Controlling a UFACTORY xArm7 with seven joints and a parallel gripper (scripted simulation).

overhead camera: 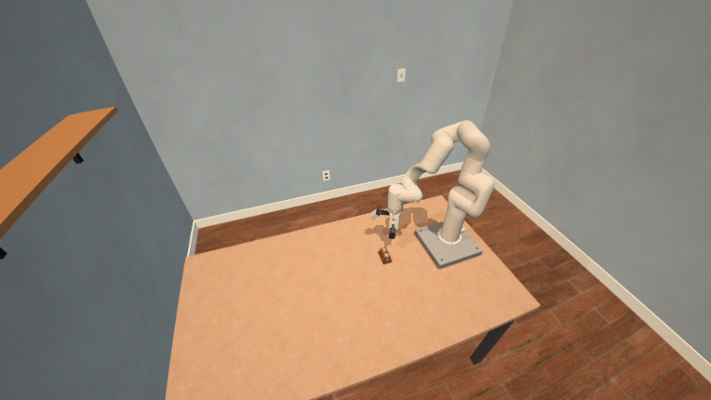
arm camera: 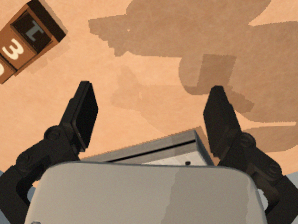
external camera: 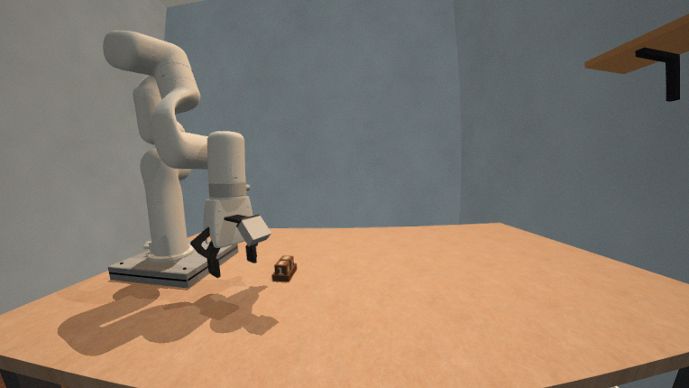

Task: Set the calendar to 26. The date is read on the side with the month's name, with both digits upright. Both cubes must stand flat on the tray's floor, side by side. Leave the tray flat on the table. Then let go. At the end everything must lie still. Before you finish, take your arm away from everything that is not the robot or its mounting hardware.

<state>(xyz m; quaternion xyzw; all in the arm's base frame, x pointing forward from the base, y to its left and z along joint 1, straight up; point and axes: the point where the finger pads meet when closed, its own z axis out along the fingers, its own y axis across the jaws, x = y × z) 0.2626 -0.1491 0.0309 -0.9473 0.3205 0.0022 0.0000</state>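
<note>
Right now my hand is 100 mm to the right of the brown cube, 100 mm short of it and 40 mm above it. From my hand the other things lie so: brown tray: 100 mm ahead, 90 mm to the left, 60 mm below.
</note>
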